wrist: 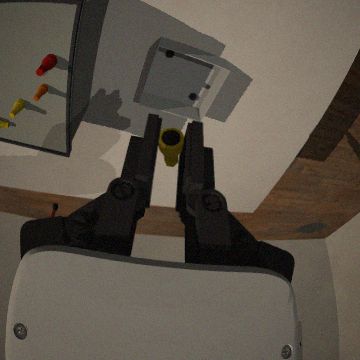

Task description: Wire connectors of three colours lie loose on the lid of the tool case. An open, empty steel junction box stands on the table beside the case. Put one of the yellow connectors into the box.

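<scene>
My gripper (171, 136) is shut on a yellow connector (171, 146), which sits between the fingertips with its dark open end up toward the camera. The steel junction box (172, 75) is open and stands on the table just beyond the fingertips, in the upper middle of the view. The held connector appears just below the box's near wall in the picture, not over its inside. Two more yellow connectors (17, 107) (4, 124) lie on the case lid (30, 30) at the left, beside an orange connector (41, 92) and a red connector (47, 64).
The tool case's dark side (86, 65) stands left of the box, with a gap of table between them. The light table top (270, 30) ends at a brown wooden edge (280, 210) at the right and below. Shadows of the gripper fall between case and box.
</scene>
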